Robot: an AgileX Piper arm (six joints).
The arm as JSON. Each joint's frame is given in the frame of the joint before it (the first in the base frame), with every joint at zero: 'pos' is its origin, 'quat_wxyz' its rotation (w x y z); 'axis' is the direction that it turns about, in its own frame. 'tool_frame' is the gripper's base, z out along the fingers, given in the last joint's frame.
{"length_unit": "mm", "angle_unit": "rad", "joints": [
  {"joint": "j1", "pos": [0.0, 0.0, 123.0], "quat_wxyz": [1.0, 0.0, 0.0, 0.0], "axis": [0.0, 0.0, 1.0]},
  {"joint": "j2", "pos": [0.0, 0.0, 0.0], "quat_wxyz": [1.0, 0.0, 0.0, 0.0], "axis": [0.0, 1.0, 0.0]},
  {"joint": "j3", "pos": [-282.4, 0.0, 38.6], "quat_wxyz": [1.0, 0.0, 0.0, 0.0], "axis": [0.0, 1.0, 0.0]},
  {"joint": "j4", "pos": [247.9, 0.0, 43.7], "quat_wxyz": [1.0, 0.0, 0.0, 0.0], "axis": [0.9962, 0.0, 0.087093]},
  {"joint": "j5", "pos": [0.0, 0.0, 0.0], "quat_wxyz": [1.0, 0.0, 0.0, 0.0], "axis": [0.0, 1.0, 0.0]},
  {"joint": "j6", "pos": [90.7, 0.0, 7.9], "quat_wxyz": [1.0, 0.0, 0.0, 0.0], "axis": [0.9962, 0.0, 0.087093]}
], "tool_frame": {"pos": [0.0, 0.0, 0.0], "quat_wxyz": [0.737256, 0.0, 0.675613, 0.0]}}
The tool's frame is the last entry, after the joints.
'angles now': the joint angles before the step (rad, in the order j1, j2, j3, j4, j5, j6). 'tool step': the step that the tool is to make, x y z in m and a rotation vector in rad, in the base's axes. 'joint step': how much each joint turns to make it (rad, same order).
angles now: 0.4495, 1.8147, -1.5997, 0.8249, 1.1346, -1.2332
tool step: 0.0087, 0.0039, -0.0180, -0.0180, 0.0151, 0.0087
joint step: 0.0002, 0.0462, 0.0001, 0.0000, -0.0117, -0.0254
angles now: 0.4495, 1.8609, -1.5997, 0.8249, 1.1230, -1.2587
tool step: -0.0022, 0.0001, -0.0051, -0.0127, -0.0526, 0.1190
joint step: -0.0001, 0.0114, -0.0004, -0.0033, 0.0455, -0.1254
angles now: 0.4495, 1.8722, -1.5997, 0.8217, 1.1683, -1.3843
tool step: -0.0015, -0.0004, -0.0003, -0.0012, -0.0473, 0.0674
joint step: 0.0001, -0.0001, 0.0000, -0.0033, 0.0168, -0.0792
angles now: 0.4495, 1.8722, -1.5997, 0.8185, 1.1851, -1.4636
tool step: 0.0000, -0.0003, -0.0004, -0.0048, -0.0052, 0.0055
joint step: 0.0001, 0.0002, 0.0000, -0.0055, 0.0011, -0.0052
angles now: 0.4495, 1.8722, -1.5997, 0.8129, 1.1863, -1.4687
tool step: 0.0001, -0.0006, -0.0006, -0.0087, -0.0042, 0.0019
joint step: 0.0000, -0.0002, 0.0003, -0.0098, 0.0000, -0.0002
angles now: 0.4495, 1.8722, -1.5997, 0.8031, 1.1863, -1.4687
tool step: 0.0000, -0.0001, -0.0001, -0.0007, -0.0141, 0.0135
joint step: 0.0001, -0.0001, 0.0000, -0.0022, 0.0000, -0.0185
